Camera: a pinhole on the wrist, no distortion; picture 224 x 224 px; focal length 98.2 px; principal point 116.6 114.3 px. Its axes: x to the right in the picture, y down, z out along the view. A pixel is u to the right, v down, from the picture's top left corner.
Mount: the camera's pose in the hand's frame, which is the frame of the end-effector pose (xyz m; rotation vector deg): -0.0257 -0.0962 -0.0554 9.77 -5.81 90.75
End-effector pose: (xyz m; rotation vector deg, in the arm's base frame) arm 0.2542 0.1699 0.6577 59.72 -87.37 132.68
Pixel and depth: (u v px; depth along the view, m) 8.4 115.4 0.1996
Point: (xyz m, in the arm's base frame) 0.4860 0.2435 0.9265
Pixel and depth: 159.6 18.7 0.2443
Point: 0.1923 -0.0327 0.8634
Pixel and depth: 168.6 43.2 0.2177
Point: 0.2372 -0.0015 0.7985
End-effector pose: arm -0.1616 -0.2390 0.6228 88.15 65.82 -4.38
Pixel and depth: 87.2 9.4 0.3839
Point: 0.0136 -0.2550 0.0901
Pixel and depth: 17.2 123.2 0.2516
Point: -0.3674 -0.4297 0.3109
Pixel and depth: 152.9 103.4 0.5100
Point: 0.1144 -0.5811 0.4314
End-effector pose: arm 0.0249 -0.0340 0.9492 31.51 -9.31 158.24
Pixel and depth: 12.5 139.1 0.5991
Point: 0.5746 0.6317 1.3307
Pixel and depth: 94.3 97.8 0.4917
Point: 0.1935 0.1917 1.3677
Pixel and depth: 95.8 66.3 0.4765
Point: 0.0506 0.2224 1.4073
